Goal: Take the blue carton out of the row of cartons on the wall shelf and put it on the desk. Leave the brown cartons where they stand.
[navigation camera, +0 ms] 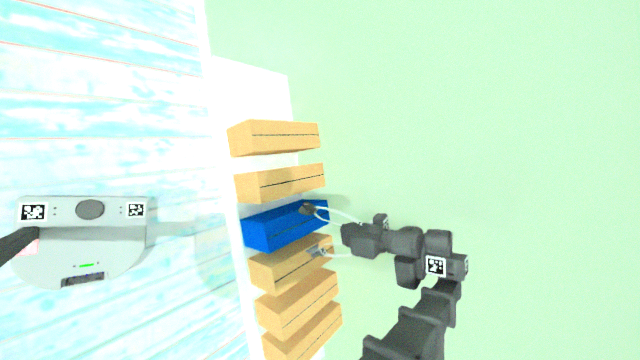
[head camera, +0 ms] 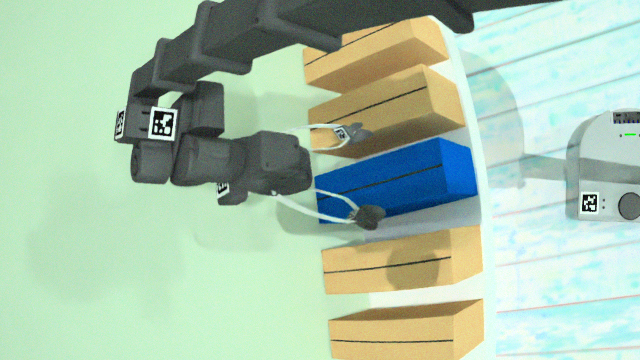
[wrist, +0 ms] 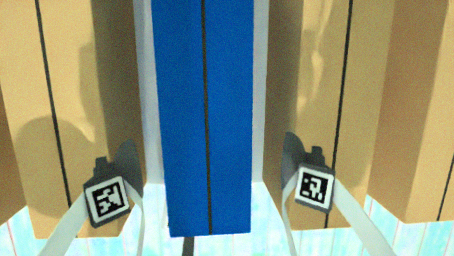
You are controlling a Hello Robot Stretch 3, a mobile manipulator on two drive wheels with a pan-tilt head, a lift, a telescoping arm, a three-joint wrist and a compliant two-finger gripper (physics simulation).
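Pixels of known places: gripper, fingertip midpoint: [navigation camera: 303, 228] [head camera: 374, 176] [wrist: 211, 155]; robot's base, link origin: [navigation camera: 90, 208] [head camera: 628, 204].
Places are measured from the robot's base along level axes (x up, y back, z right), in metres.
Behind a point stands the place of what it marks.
Note:
The blue carton [head camera: 400, 170] {x 0.789, y 0.039, z 0.389 m} [navigation camera: 285, 225] {x 0.789, y 0.020, z 0.374 m} [wrist: 182, 100] {x 0.789, y -0.002, z 0.440 m} stands in the row on the white shelf [head camera: 415, 299] {x 0.669, y -0.183, z 0.414 m} [navigation camera: 255, 90] {x 0.669, y -0.386, z 0.340 m} [wrist: 257, 150] {x 0.669, y 0.105, z 0.373 m}, with a brown carton on each side and a narrow gap to each. My gripper [head camera: 364, 175] {x 0.824, y 0.028, z 0.409 m} [navigation camera: 311, 230] {x 0.824, y 0.028, z 0.409 m} [wrist: 211, 155] {x 0.824, y 0.028, z 0.409 m} is open, with nothing held. In the wrist view its fingertips lie on either side of the blue carton, apart from its sides, in front of the neighbouring brown cartons. The blue carton's end lies nearly centred between them. How deep the fingertips are relative to the carton is hard to tell. The desk does not show.
Neighbouring brown cartons [head camera: 395, 112] {x 0.789, y 0.125, z 0.400 m} [head camera: 370, 255] {x 0.789, y -0.089, z 0.435 m} [navigation camera: 290, 265] {x 0.789, y 0.130, z 0.394 m} [navigation camera: 275, 185] {x 0.789, y -0.086, z 0.339 m} stand close to the fingers. More brown cartons [head camera: 400, 330] [navigation camera: 300, 305] stand further along. A green wall [head camera: 150, 300] {x 1.112, y -0.156, z 0.532 m} [navigation camera: 475, 125] {x 1.203, y -0.204, z 0.522 m} backs the shelf. My arm [head camera: 300, 25] {x 1.165, y 0.083, z 0.189 m} [navigation camera: 410, 335] {x 1.162, y 0.086, z 0.238 m} crosses beside the row.

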